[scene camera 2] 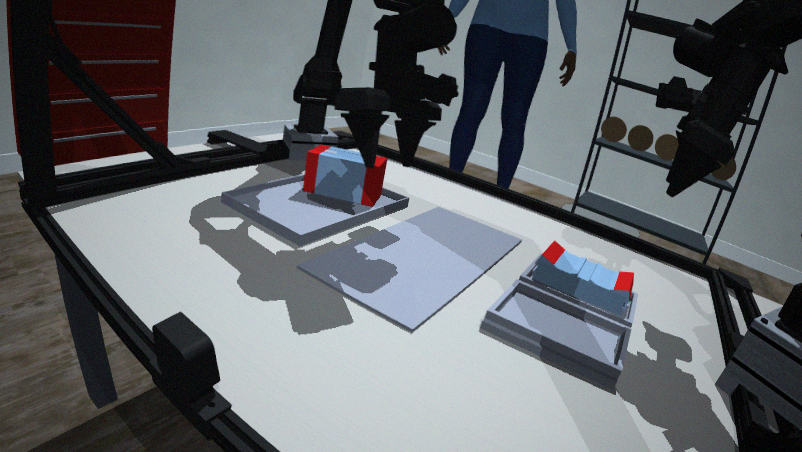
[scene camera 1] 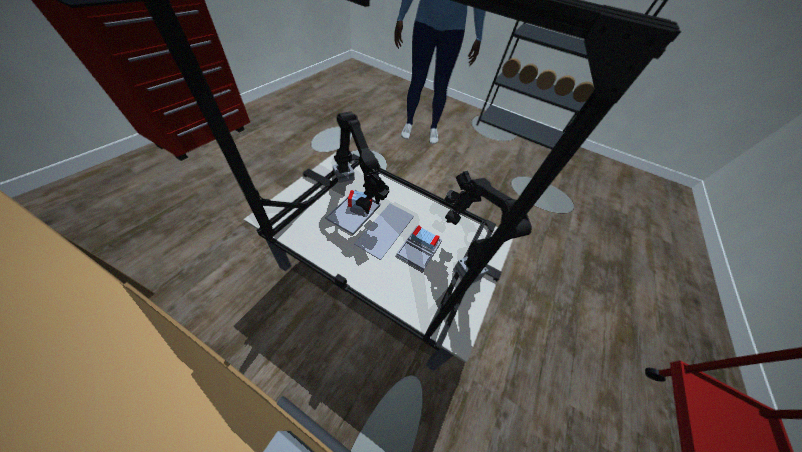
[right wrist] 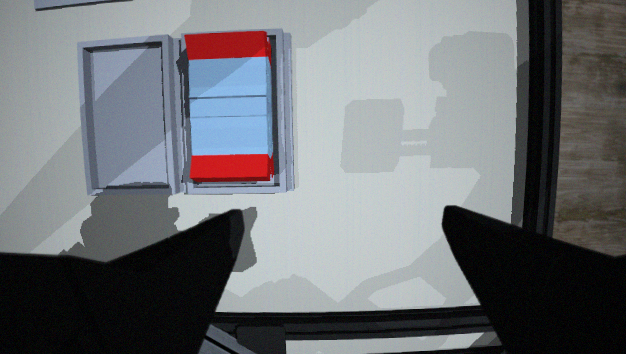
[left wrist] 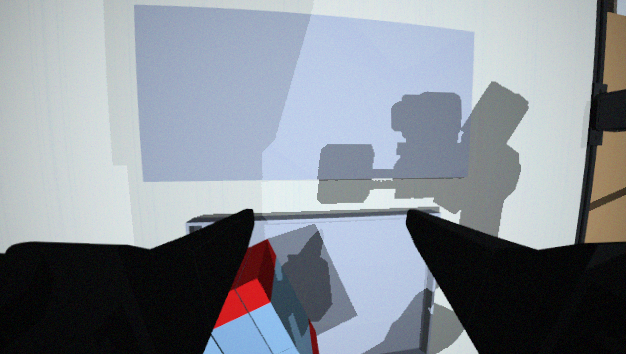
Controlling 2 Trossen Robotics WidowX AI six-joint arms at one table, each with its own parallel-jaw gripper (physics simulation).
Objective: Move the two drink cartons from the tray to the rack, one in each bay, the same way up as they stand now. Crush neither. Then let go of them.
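Pixels of known places: left gripper, between the fingertips: (scene camera 2: 389,167) (scene camera 1: 372,208) (left wrist: 330,216); right gripper, between the fingertips: (scene camera 2: 668,188) (right wrist: 342,218); left arm's base, origin of its link: (scene camera 2: 310,130) (scene camera 1: 343,168).
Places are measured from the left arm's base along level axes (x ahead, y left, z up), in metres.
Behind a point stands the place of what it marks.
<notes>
A blue carton with red ends (scene camera 1: 352,199) @(x 0.265, y -0.044, z 0.015 m) (scene camera 2: 339,176) @(x 0.284, y -0.015, z -0.011 m) (left wrist: 255,327) @(x 0.285, y 0.018, z 0.018 m) lies on the tray (scene camera 1: 351,225) @(x 0.379, y -0.094, z -0.049 m) (scene camera 2: 303,234) @(x 0.431, y -0.104, z -0.041 m) (left wrist: 390,270) @(x 0.352, y -0.101, z -0.050 m). My left gripper (scene camera 1: 370,203) @(x 0.382, y 0.021, z 0.037 m) (scene camera 2: 388,162) @(x 0.382, y 0.021, z 0.037 m) (left wrist: 330,216) @(x 0.382, y 0.021, z 0.037 m) is open and empty above it; one finger overlaps the carton's red end in scene camera 2. A second carton (scene camera 1: 426,235) @(x 0.606, y 0.225, z -0.014 m) (scene camera 2: 586,280) @(x 0.629, y 0.194, z -0.014 m) (right wrist: 230,135) @(x 0.627, y 0.234, z -0.014 m) lies in the far bay of the rack (scene camera 1: 415,256) @(x 0.678, y 0.124, z -0.045 m) (scene camera 2: 553,357) @(x 0.704, y 0.084, z -0.050 m) (right wrist: 172,115) @(x 0.642, y 0.167, z -0.039 m); its blue middle dips between the red ends. The near bay is empty. My right gripper (scene camera 2: 687,171) (right wrist: 342,218) @(x 0.618, y 0.328, z 0.109 m) is open and empty, high beside the rack.
A flat pale blue panel (scene camera 1: 393,224) (scene camera 2: 449,247) (left wrist: 215,75) lies between the tray and the rack. The black table frame (scene camera 2: 101,306) (right wrist: 542,120) runs along the edges, with a black block (scene camera 2: 185,350) @(x 0.683, y -0.248, z -0.002 m) on the front rail. Dark posts stand around the table in scene camera 1.
</notes>
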